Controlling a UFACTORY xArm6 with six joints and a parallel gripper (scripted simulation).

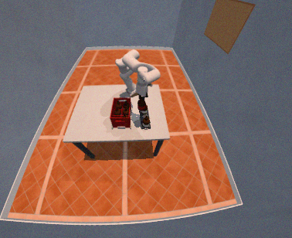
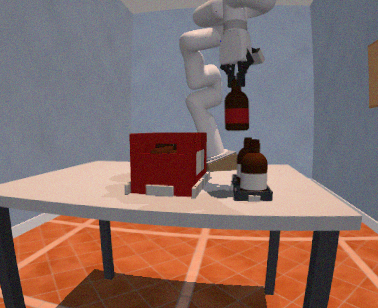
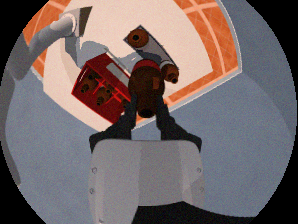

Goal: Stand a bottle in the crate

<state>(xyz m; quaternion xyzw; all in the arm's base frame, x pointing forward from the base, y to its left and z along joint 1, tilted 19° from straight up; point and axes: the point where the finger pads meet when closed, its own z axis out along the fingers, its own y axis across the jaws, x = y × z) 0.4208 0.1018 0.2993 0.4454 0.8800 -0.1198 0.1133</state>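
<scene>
My gripper is now 7 cm above the brown bottle. The rest, counted from my hand: red crate (25 cm below, 20 cm to the right, 7 cm behind); then tray (32 cm below, 4 cm to the left).
</scene>
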